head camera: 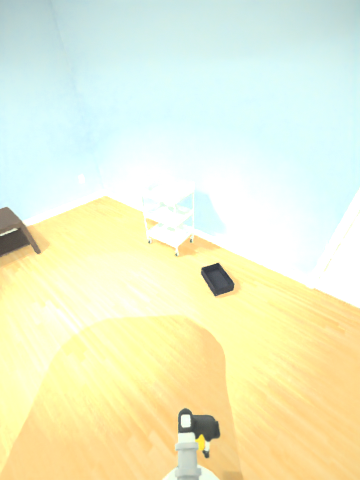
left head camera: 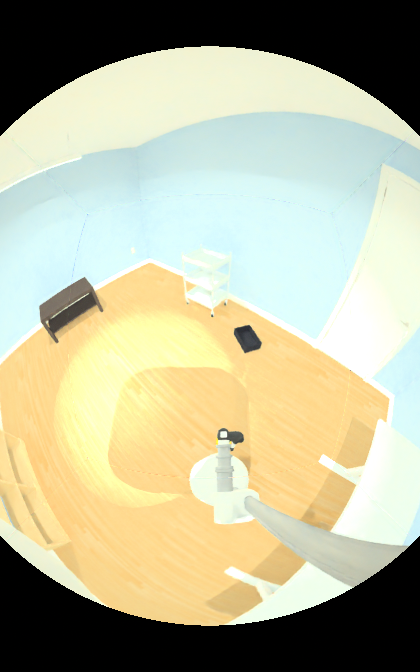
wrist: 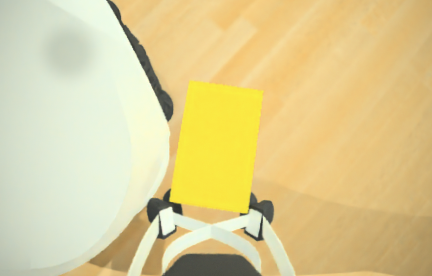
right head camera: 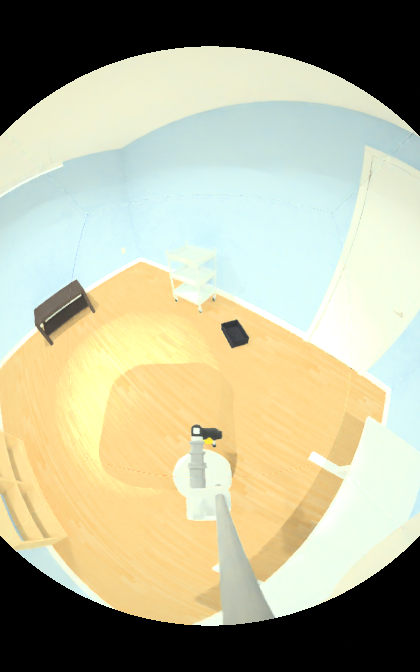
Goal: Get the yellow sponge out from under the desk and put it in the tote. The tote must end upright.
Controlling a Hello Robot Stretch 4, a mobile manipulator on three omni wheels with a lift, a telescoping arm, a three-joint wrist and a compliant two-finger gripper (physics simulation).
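Frame: origin at the robot's base, x left, y back, z up, level; millimetres.
Where they show: gripper, fingertip midpoint: (left head camera: 230,443) (wrist: 209,205).
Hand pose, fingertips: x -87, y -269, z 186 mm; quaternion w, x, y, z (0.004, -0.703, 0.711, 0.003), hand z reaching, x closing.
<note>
Things, the pixels of their top centre, and the offset from my fingertips. "pt": a spot on its surface instead. Level surfaces: height alone.
- yellow sponge, top centre: (wrist: 218,147) dx +56, dy -6, dz +49 mm
- black tote, top centre: (head camera: 217,275) (left head camera: 247,334) dx -279, dy -1130, dz -113 mm
- white desk, surface height: dz +507 mm
- white three-tier cart, surface spot: (head camera: 170,215) pt dx +157, dy -1791, dz +184 mm
The yellow sponge (wrist: 217,146) is held between the fingertips of my gripper (wrist: 209,205) in the wrist view, above the floor and beside my round white base. A bit of the sponge (head camera: 201,443) (right head camera: 209,441) also shows by the wrist in the head and right head views. The gripper is shut on the sponge. The black tote (head camera: 217,279) (left head camera: 247,339) (right head camera: 234,333) stands upright on the floor ahead, with its open side up, apart from the gripper. The white desk (left head camera: 382,492) (right head camera: 350,522) is at the lower right in the left and right head views.
A white three-tier cart (head camera: 170,215) (left head camera: 206,277) (right head camera: 192,273) stands by the wall, left of and behind the tote. A dark brown bench (head camera: 9,220) (left head camera: 65,300) (right head camera: 59,301) is at the left wall. A wooden shelf unit (left head camera: 57,544) is at the lower left. A white door (left head camera: 382,280) is at the right.
</note>
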